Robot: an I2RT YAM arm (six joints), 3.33 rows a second.
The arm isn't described. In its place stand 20 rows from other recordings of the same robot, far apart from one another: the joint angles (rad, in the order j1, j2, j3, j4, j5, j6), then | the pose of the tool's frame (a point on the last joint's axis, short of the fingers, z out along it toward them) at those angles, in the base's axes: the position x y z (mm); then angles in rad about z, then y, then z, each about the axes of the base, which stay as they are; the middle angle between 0 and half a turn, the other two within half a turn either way.
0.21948, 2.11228, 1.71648, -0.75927, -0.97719, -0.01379 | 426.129, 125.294, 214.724, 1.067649, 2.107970, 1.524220
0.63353, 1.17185, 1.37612, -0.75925, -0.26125, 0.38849 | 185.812, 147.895, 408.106, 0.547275, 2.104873, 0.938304
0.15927, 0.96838, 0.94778, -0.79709, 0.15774, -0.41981 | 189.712, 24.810, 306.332, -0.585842, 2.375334, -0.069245
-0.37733, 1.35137, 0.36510, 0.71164, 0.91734, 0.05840 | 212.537, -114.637, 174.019, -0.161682, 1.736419, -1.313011
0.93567, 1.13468, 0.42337, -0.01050, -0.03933, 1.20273 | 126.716, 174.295, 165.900, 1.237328, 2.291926, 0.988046
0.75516, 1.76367, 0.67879, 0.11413, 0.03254, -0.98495 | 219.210, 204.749, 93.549, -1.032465, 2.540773, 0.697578
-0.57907, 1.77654, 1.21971, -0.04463, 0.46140, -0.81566 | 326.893, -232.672, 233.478, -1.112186, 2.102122, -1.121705
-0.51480, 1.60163, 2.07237, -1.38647, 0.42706, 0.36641 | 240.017, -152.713, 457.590, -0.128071, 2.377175, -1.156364
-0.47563, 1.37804, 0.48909, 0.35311, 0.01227, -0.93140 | 235.077, -121.572, 164.250, -0.938685, 2.106592, -0.489900
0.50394, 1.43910, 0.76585, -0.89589, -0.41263, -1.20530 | 180.908, 116.061, 162.747, 0.361366, 2.728960, 2.070953
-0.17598, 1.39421, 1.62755, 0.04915, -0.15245, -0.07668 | 299.234, -47.718, 518.856, -0.120729, 1.291671, -0.017341
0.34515, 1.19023, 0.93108, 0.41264, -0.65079, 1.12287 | 251.721, 113.423, 369.470, 1.029419, 1.448856, 1.001649
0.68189, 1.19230, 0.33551, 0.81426, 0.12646, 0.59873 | 187.180, 146.169, 208.303, 0.593363, 1.612987, 0.555317
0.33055, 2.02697, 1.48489, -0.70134, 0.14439, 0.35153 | 391.596, 128.957, 172.076, -0.049244, 2.784840, -0.094113
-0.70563, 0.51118, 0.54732, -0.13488, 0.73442, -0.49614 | 85.274, -103.992, 301.566, -0.562430, 1.644030, -1.442479
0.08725, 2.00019, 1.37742, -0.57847, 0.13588, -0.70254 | 402.265, 30.346, 157.471, -1.038959, 2.748927, -0.274604
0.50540, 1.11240, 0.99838, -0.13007, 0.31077, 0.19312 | 231.110, 115.440, 355.908, 0.117107, 1.802974, 0.185762
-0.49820, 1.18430, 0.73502, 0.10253, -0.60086, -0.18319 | 241.916, -108.683, 270.538, 0.018327, 1.854923, 0.131578
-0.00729, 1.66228, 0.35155, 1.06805, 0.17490, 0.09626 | 270.909, -8.170, 128.858, 0.053209, 1.809701, -0.187358
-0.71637, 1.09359, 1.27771, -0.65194, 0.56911, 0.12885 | 154.406, -159.873, 404.956, -0.136965, 1.960446, -1.338232
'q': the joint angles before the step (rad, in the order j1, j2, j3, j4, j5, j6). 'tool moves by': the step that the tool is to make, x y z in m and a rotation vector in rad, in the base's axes. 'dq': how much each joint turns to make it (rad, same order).
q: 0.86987 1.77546 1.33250 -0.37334 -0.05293 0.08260
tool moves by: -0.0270 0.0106 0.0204 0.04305 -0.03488 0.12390
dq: 0.06736 -0.05634 -0.00127 -0.00264 -0.03927 -0.04081
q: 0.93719 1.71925 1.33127 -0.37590 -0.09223 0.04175
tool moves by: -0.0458 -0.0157 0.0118 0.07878 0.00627 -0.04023
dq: 0.08541 -0.16739 -0.15395 0.05606 0.06100 0.12050
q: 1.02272 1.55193 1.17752 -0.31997 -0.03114 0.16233
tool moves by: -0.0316 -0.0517 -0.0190 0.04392 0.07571 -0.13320
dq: 0.00645 -0.22506 -0.26984 0.04396 0.05135 0.15662
